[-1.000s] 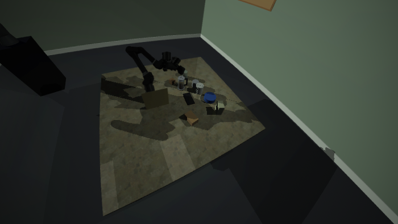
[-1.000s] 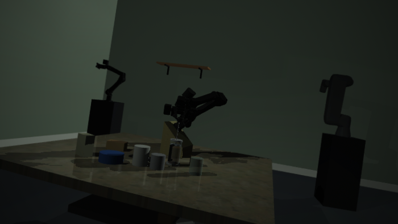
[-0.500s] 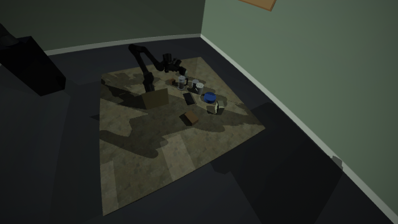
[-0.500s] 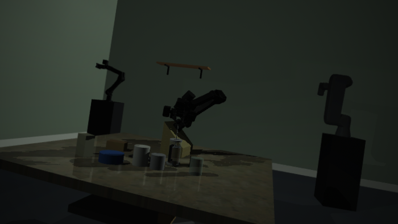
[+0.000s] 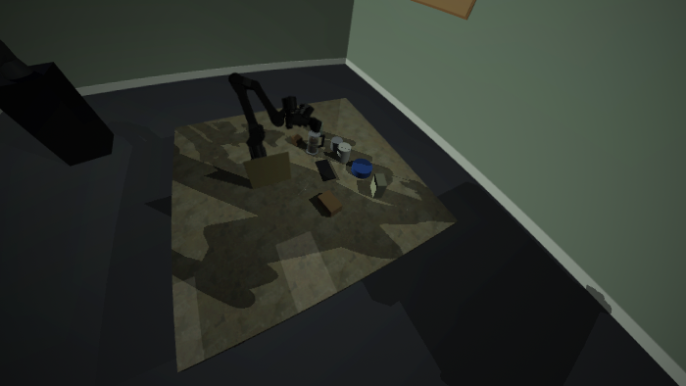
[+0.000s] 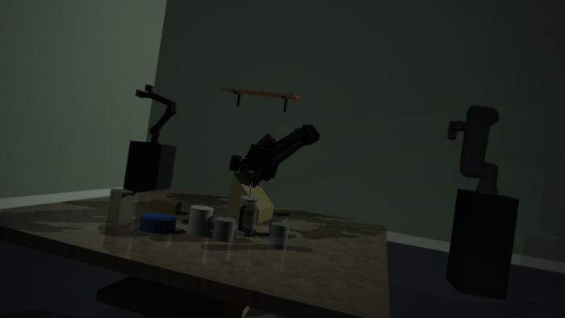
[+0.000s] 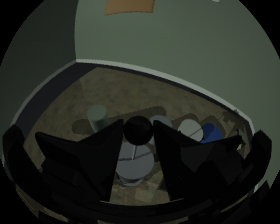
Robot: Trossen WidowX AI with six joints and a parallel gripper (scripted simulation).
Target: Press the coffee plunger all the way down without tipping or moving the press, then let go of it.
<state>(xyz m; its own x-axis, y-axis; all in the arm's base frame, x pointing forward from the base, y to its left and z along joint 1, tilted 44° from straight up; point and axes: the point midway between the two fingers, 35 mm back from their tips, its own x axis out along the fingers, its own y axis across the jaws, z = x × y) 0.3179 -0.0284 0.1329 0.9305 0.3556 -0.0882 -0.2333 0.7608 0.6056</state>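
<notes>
Right now the coffee press is 11 cm below my gripper tip. Round my gripper tip: blue bowl 15 cm ahead, 28 cm to the right, 20 cm below; then black slab 4 cm behind, 18 cm to the right, 21 cm below; then pale teal cup 10 cm ahead, 14 cm to the left, 18 cm below.
</notes>
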